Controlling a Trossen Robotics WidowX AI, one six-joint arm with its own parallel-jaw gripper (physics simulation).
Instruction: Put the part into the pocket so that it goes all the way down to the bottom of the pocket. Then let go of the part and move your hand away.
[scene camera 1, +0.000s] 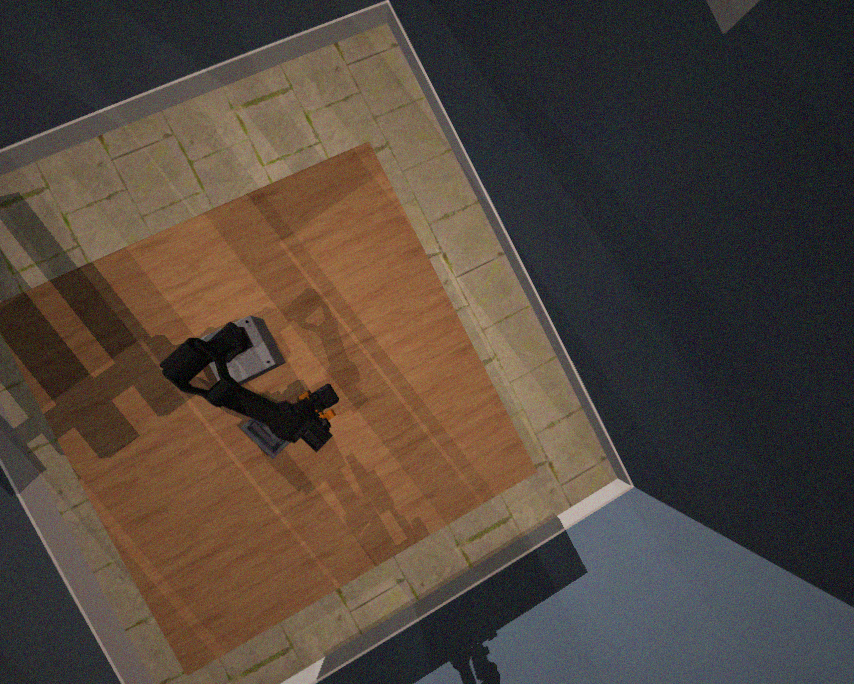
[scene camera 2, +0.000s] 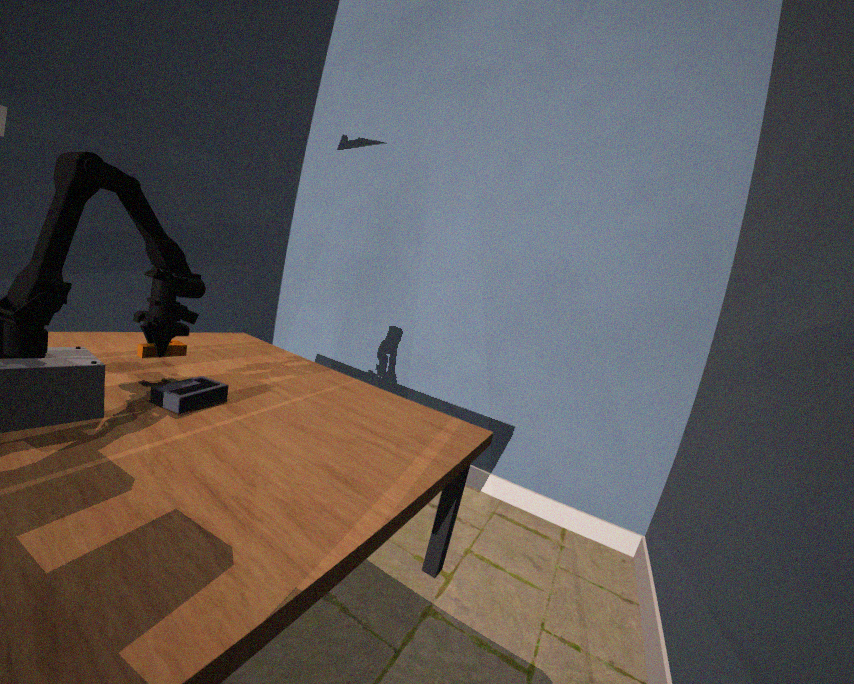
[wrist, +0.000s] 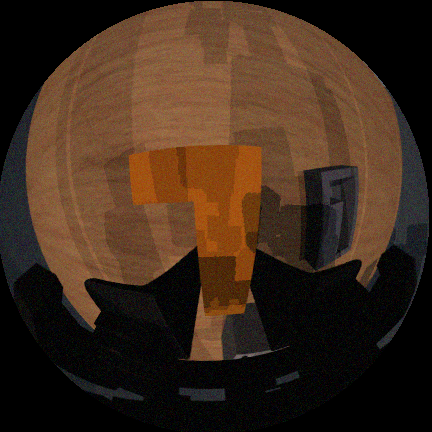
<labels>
my gripper: scene camera 1; scene camera 2; wrist 221, 249
same spot on my gripper: (scene camera 2: 149, 328) = (scene camera 1: 309, 397)
</labels>
